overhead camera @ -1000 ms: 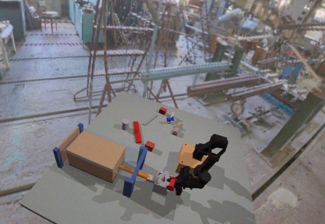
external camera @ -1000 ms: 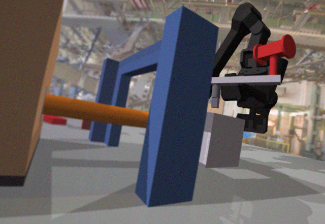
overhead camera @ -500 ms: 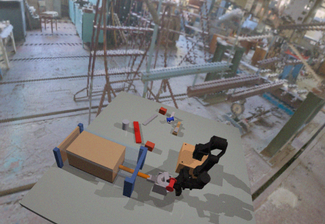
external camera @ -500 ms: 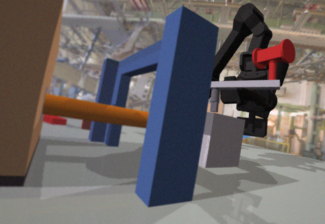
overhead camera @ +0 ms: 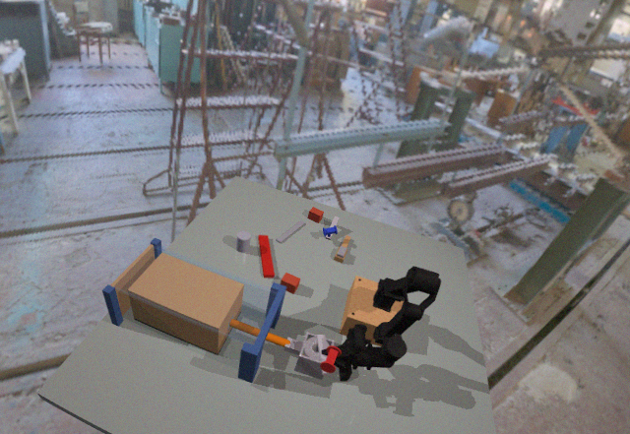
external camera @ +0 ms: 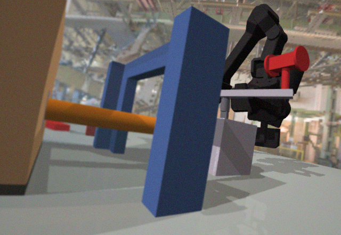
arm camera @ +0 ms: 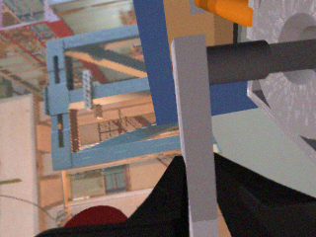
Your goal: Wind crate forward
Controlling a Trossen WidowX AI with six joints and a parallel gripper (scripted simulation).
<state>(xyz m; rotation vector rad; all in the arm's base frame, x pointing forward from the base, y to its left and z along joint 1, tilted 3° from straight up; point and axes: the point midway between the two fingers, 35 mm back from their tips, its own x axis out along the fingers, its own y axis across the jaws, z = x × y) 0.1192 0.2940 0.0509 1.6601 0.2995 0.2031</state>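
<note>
The winch handle with red knob is 10 mm behind my gripper tip, 10 mm to the left of it and 10 mm above it. The rest, counted from my gripper tip: grey winch 60 mm to the right, 110 mm below; blue steel frame 170 mm ahead, 40 mm to the right, 40 mm below; red bar 330 mm ahead, 420 mm to the right, 130 mm below.
</note>
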